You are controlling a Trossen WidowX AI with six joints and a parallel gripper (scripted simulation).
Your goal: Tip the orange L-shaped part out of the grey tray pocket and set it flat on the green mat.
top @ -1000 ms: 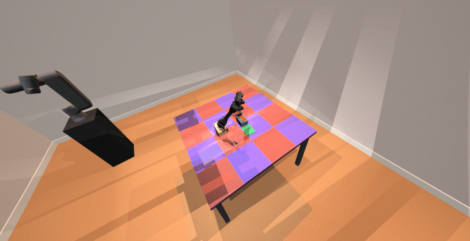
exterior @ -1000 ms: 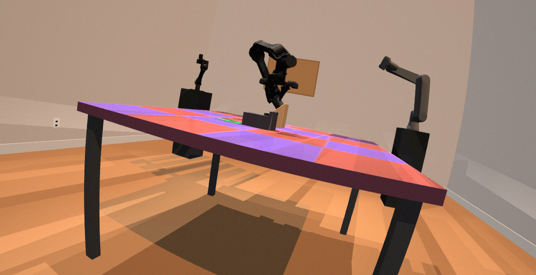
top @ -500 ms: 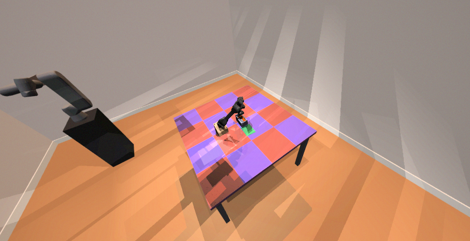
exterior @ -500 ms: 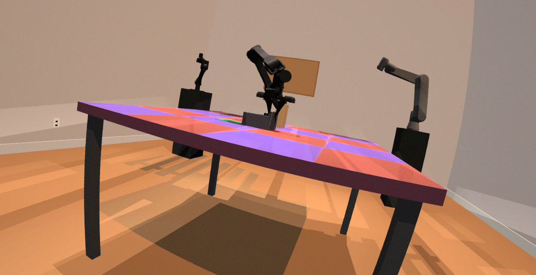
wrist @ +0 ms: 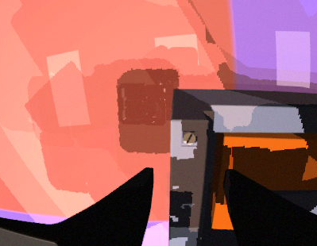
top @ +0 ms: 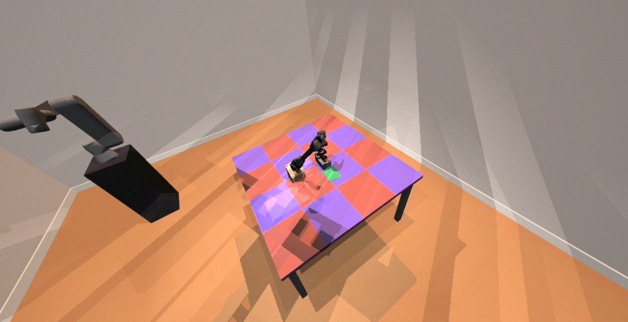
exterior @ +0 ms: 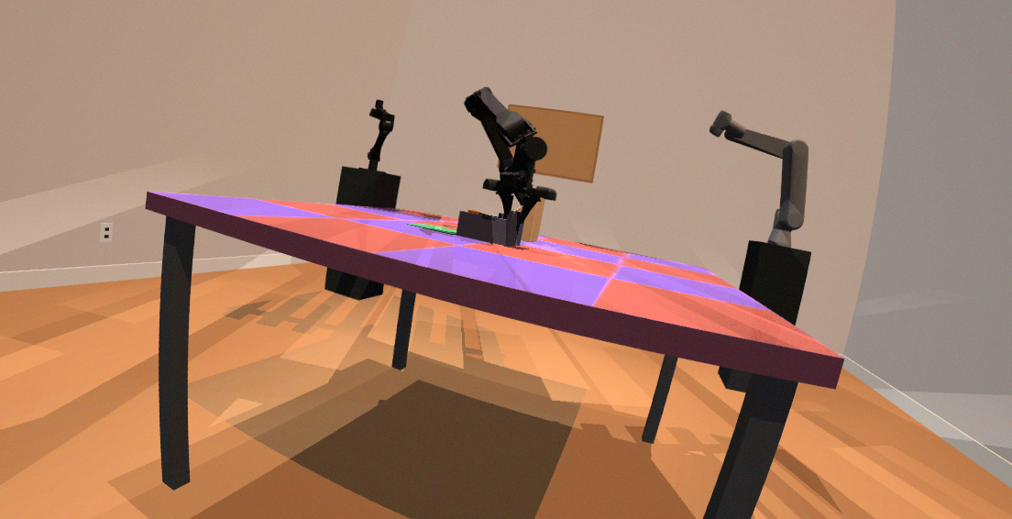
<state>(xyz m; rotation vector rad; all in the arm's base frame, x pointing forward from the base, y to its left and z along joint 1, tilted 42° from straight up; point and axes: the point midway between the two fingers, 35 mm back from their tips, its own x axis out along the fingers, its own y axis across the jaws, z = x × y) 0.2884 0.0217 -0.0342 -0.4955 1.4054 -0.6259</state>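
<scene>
My gripper tip is 1 cm past the orange L-shaped part, 6 cm to the left of it and 1 cm above it.
</scene>
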